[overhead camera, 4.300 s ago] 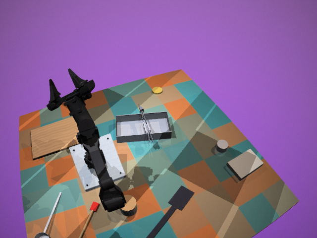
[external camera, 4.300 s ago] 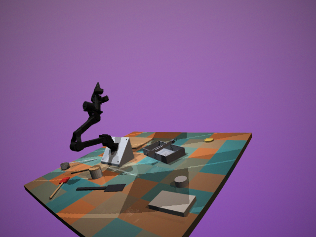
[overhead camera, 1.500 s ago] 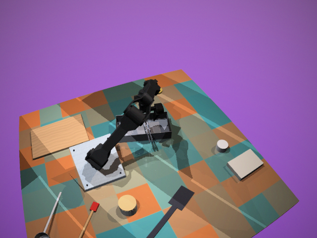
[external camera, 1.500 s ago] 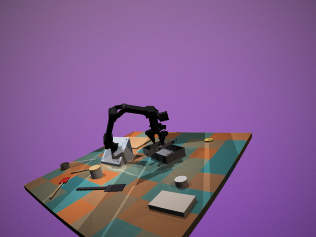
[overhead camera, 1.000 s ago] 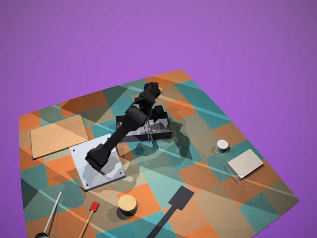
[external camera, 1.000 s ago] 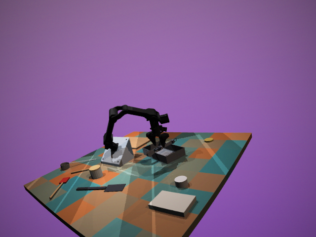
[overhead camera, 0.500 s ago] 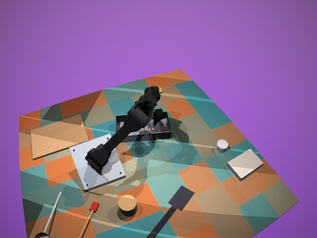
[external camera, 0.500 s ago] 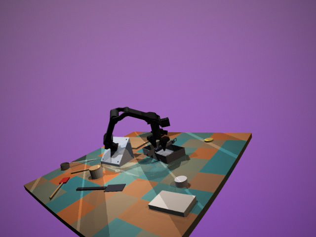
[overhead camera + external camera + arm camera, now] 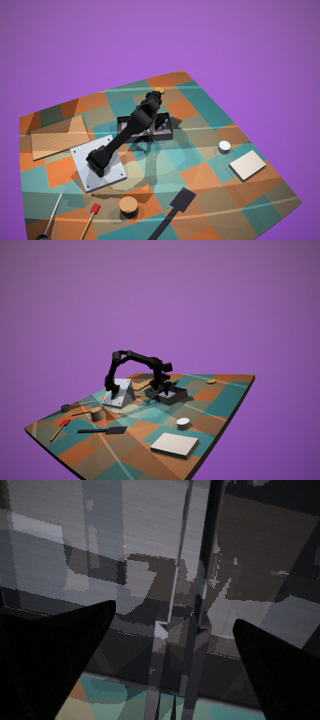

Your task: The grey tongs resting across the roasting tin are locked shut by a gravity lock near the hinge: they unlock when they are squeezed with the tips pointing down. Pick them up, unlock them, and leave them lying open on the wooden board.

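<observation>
The roasting tin lies 30 mm to the left of my gripper tip. From my gripper tip the other things lie so: black spatula 160 mm behind, 460 mm to the right, 30 mm below; wooden board 460 mm behind, 270 mm to the left, 20 mm below; pale flat block 310 mm ahead, 500 mm to the right, 20 mm below.
</observation>
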